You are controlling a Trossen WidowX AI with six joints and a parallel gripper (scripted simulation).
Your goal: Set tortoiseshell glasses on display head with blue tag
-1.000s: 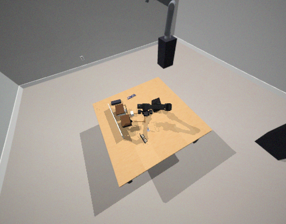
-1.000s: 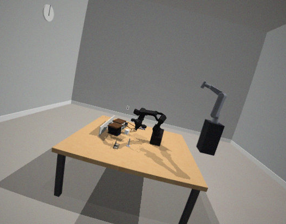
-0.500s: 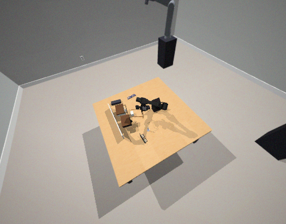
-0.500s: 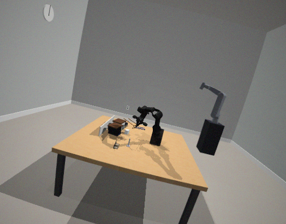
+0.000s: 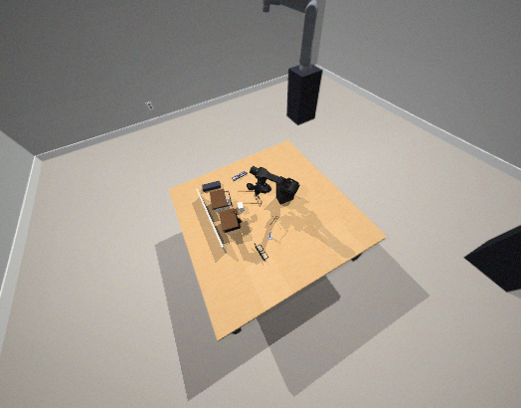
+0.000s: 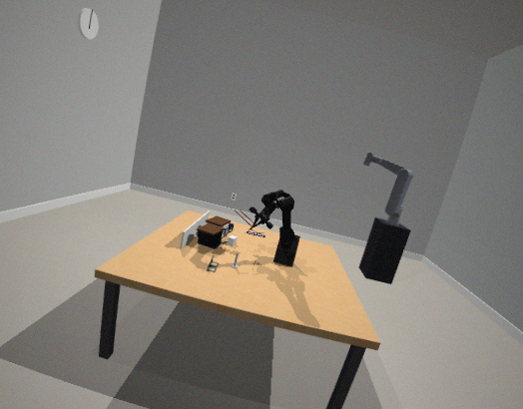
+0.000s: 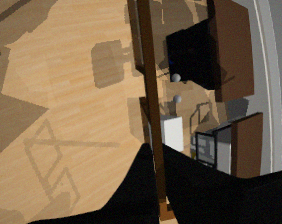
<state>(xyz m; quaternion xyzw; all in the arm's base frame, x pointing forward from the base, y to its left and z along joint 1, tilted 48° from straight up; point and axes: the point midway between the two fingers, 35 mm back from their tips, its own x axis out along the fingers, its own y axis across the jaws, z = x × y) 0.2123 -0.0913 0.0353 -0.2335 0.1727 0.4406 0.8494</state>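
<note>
The white block lies 150 mm below my gripper tip, 120 mm ahead of it and 70 mm to the right of it. From my gripper tip the other things lie so: dark case 420 mm to the right, 250 mm ahead, 150 mm below; then white back panel 380 mm ahead, 120 mm below, 80 mm to the right; then small grey stand 270 mm to the left, 150 mm below, 40 mm ahead.
</note>
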